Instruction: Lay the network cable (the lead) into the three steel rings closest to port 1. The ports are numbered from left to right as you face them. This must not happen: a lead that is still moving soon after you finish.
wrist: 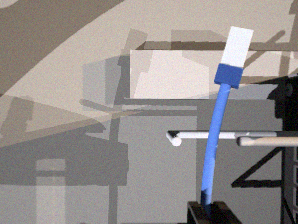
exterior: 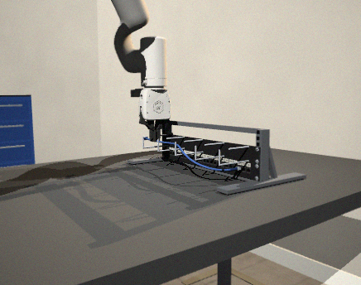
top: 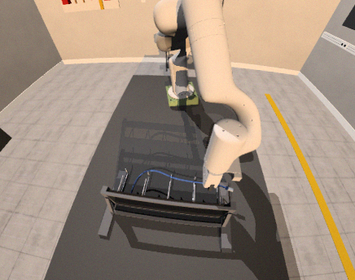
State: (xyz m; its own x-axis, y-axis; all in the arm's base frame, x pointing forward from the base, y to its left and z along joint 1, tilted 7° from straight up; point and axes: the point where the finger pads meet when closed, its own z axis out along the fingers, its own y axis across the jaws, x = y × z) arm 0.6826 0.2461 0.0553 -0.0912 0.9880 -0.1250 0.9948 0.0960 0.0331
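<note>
Now: hand 1 cm short of the clear plug, 9 cm to the right of it and 2 cm above it. Round my hand: patch-panel rack: 11 cm ahead, 14 cm to the right, 3 cm below.
</note>
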